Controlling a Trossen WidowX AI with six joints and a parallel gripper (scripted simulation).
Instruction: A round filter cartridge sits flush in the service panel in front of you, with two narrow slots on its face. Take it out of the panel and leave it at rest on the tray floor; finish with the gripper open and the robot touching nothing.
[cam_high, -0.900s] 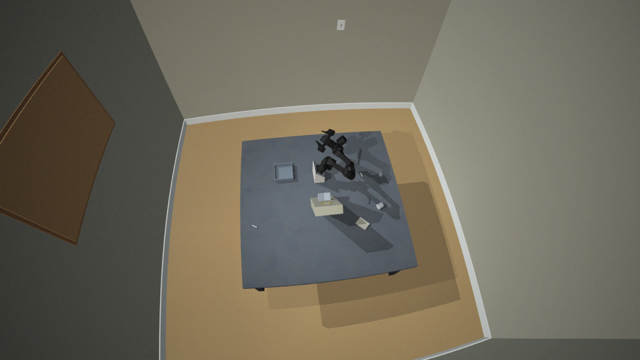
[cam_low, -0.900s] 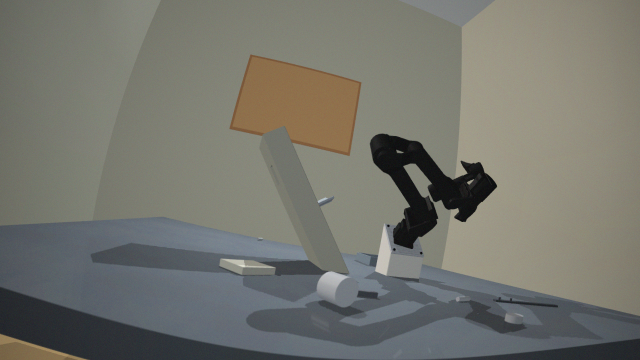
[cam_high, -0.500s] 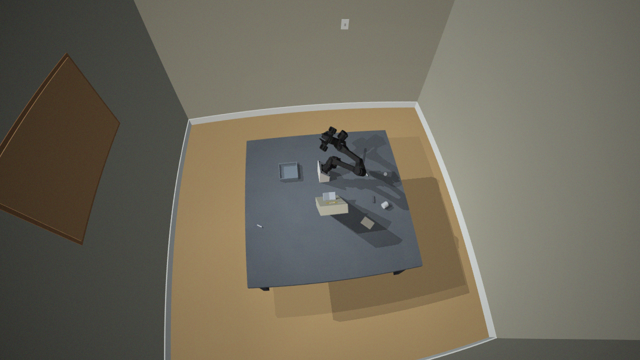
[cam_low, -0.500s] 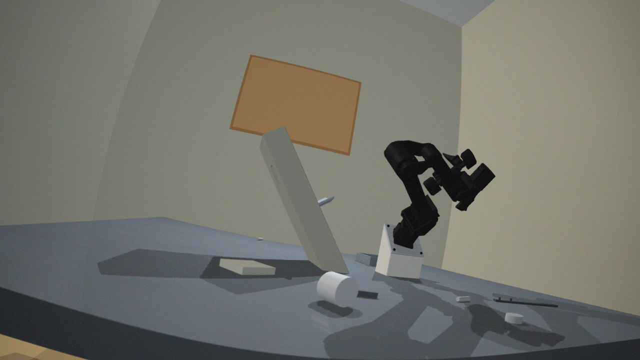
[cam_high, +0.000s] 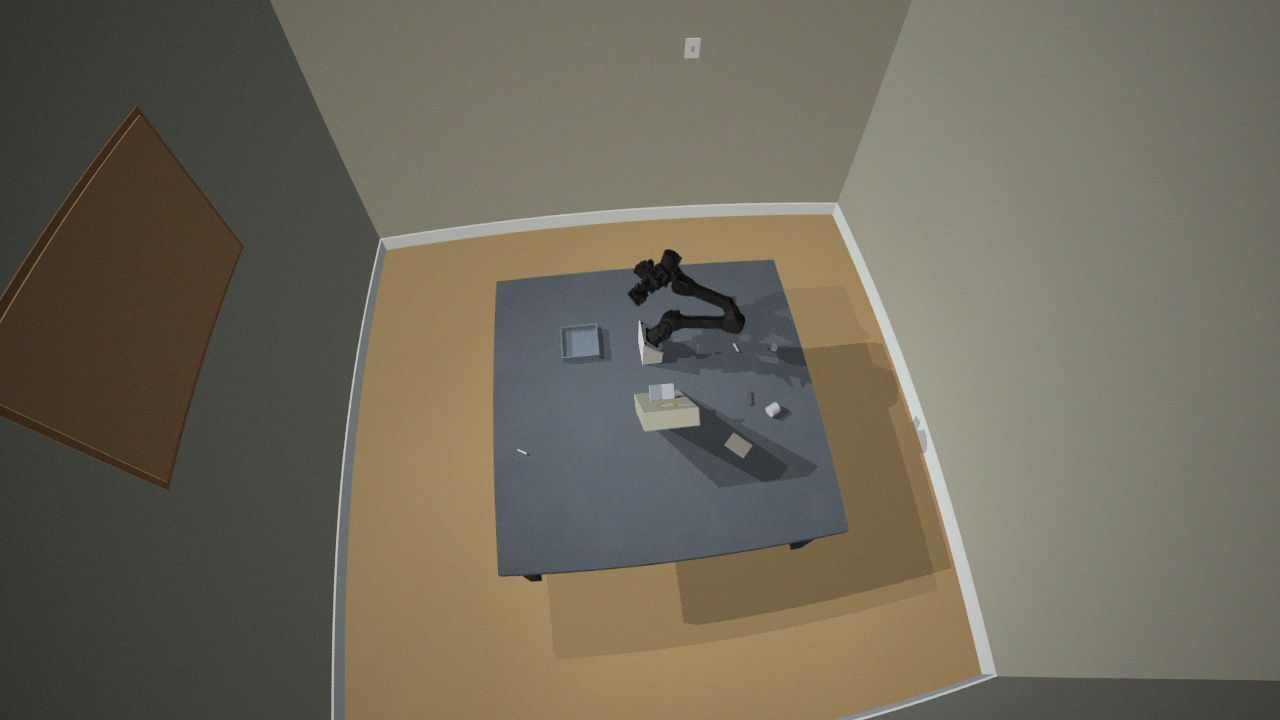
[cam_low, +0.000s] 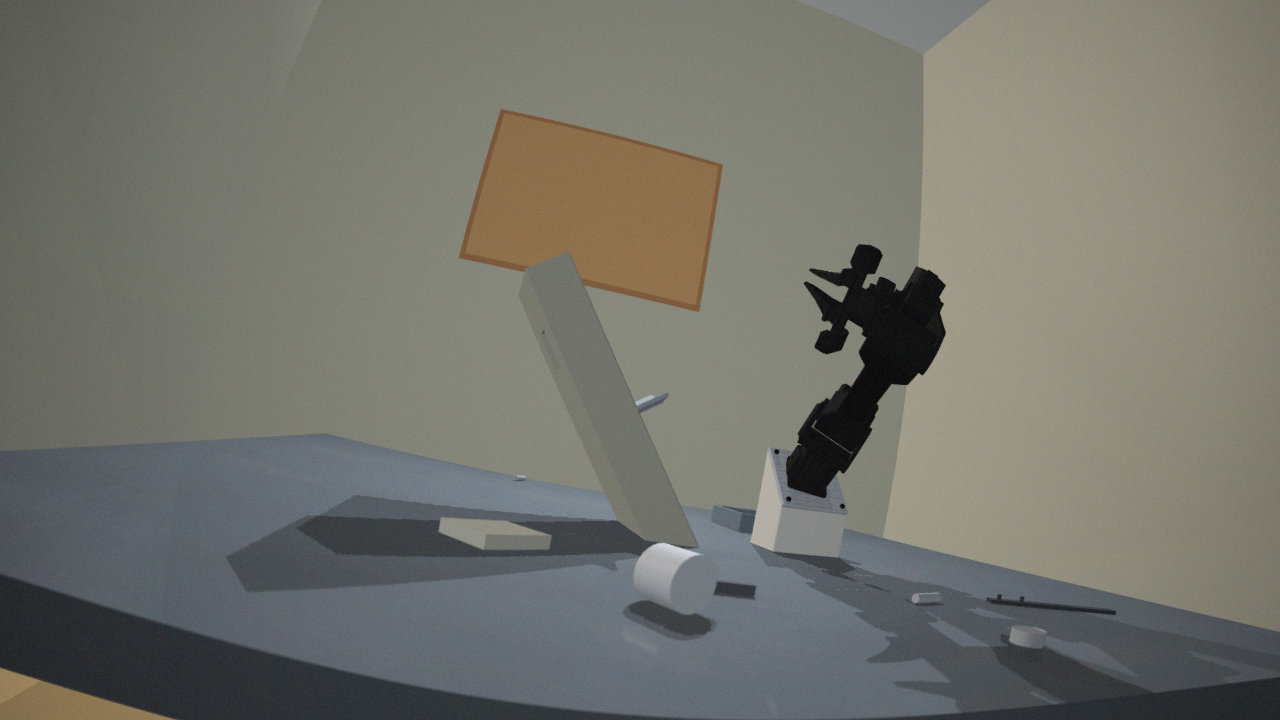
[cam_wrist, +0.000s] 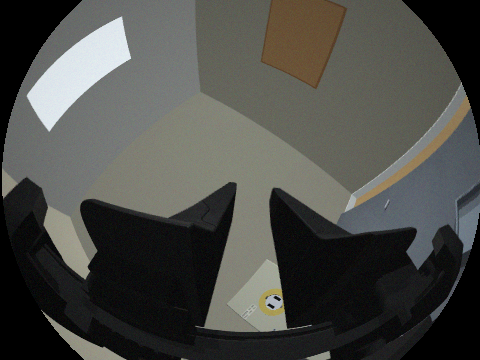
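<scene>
Now: gripper tip 35 cm short of the round filter cartridge, 20 cm above it and 11 cm to the right of it. Also, from my gripper tip: cream service panel 30 cm ahead, 27 cm below, 10 cm to the left; then grey shelf 29 cm below, 25 cm ahead, 10 cm to the left; then grey tray 43 cm below, 22 cm to the right, 6 cm behind.
</scene>
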